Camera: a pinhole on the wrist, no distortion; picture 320 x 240 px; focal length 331.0 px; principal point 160.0 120.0 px. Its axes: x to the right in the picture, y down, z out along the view. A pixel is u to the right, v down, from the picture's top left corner.
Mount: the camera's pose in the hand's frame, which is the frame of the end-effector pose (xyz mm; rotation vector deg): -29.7 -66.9 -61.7 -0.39 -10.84 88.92
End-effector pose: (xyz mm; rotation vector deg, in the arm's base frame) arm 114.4 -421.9 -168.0 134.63 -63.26 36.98
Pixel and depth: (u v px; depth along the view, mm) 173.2 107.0 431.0
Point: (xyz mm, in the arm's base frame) 234.9 -540.6 -515.2
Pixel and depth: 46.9 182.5 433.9
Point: 301.3 -373.6 -584.8
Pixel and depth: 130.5 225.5 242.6
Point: 163.4 -373.8 -401.4
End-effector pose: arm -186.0 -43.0 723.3 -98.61 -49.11 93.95
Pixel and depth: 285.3 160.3 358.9
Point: -489.8 -154.9 756.7
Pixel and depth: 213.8 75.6 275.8
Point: -408.8 -32.8 771.9
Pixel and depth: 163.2 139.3 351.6
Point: -475.4 -56.8 847.8
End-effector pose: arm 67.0 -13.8 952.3 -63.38 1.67 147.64
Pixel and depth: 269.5 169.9 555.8
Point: -182.1 -44.0 1421.2
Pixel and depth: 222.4 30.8 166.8
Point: 9.7 53.8 1040.7
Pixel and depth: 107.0 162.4 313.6
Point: 18.6 132.5 1211.6
